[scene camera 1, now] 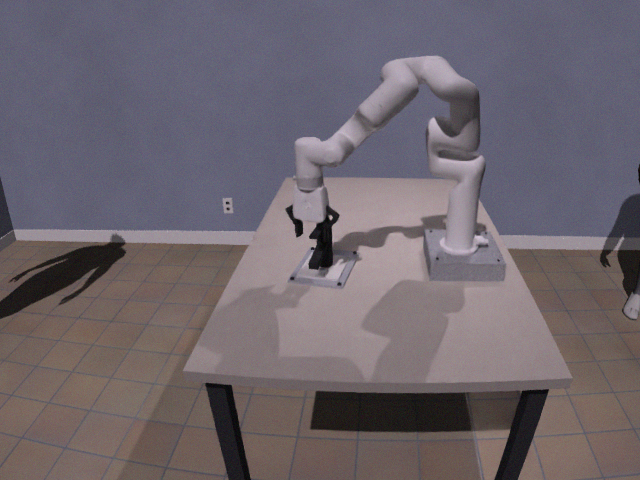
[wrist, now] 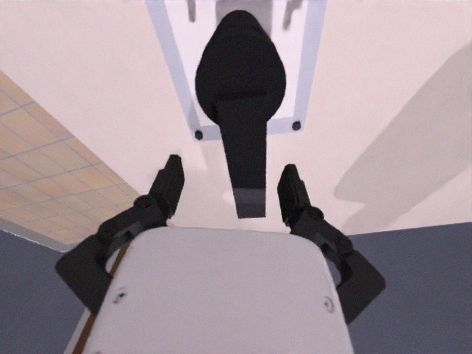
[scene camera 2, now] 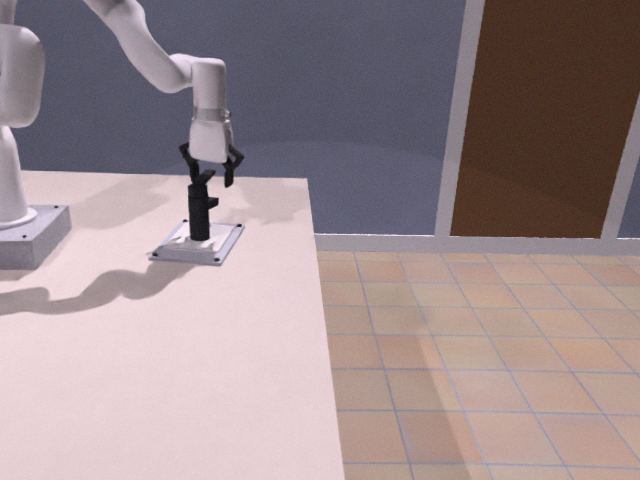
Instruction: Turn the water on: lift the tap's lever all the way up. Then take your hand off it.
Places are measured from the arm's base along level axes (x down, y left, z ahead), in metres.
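Pixels of known places: gripper, fingertip midpoint: [scene camera 1: 313, 237] [wrist: 232, 171] [scene camera 2: 211, 183]; arm's base at its link origin: [scene camera 1: 458, 246] [scene camera 2: 5, 219].
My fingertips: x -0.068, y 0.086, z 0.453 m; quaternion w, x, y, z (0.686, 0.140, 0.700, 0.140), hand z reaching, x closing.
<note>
Ahead of a thing's pixels: the offset from my fingertips to its top centre. "*": to the spot under its first point. Level surfaces: height alone.
The black tap {* dx +0.044, dy -0.013, dz -0.031 m} [scene camera 1: 324, 249] [scene camera 2: 199, 219] [wrist: 240, 65] stands upright on a flat plate with a grey rim {dx +0.121, dy -0.066, dz -0.027 m} [scene camera 1: 316, 282] [scene camera 2: 186, 258] [wrist: 176, 75]. Its flat black lever {dx -0.023, dy -0.012, dz -0.016 m} [scene camera 1: 315, 234] [scene camera 2: 207, 177] [wrist: 250, 200] sticks out from the top of the body and slants upward toward its free end in the second scene view. A short spout shows below it there. My gripper [scene camera 1: 312, 229] [scene camera 2: 211, 181] [wrist: 232, 171] is open and points down over the lever. In the wrist view the lever lies between the two spread fingers, with a gap on each side.
The plate lies on the pale table {dx +0.133 m} [scene camera 1: 392, 330] [scene camera 2: 155, 361], near one long edge. The arm's grey base block [scene camera 1: 465, 267] [scene camera 2: 43, 242] stands across the table from the tap. Shadows of the arm fall on the table top.
</note>
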